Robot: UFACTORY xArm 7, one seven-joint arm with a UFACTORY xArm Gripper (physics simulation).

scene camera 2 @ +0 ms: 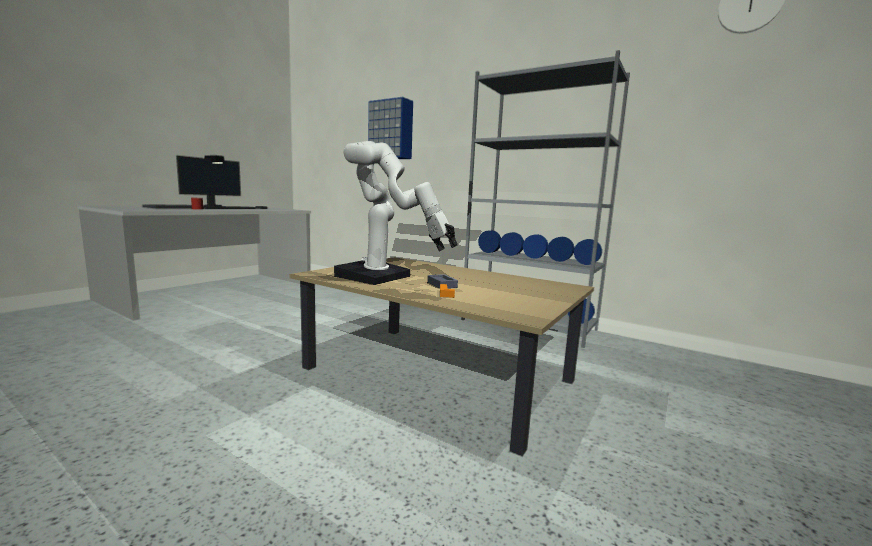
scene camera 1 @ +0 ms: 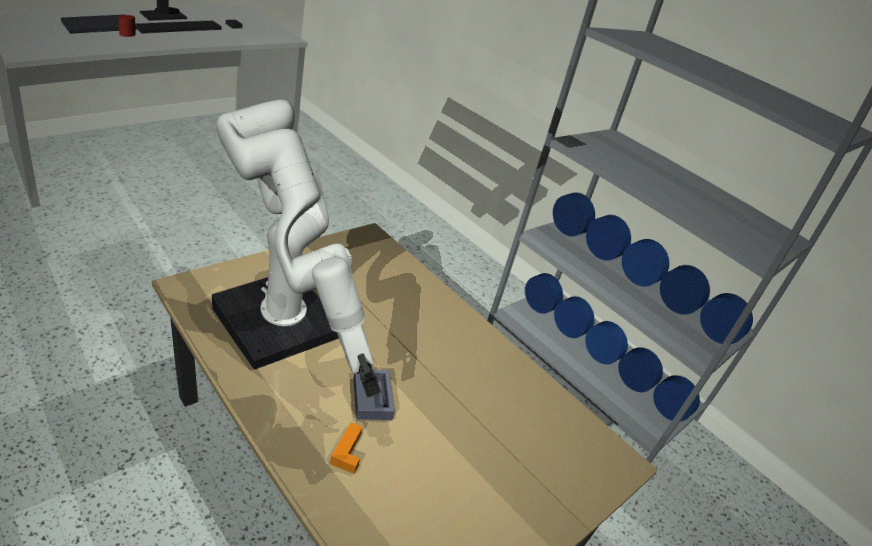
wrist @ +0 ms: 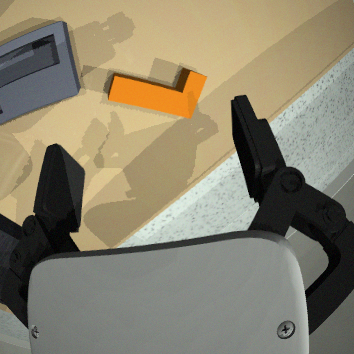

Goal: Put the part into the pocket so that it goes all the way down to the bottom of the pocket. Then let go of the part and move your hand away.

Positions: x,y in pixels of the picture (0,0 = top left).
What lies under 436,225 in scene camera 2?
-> My gripper.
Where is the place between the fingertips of my gripper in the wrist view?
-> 144,135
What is my gripper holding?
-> Nothing.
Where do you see an orange L-shaped part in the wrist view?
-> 180,100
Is my gripper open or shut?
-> Open.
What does the orange L-shaped part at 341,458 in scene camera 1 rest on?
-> The table.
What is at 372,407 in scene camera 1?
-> A dark grey pocket block.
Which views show my gripper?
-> Scene camera 2, scene camera 1 and the wrist view: all of them.
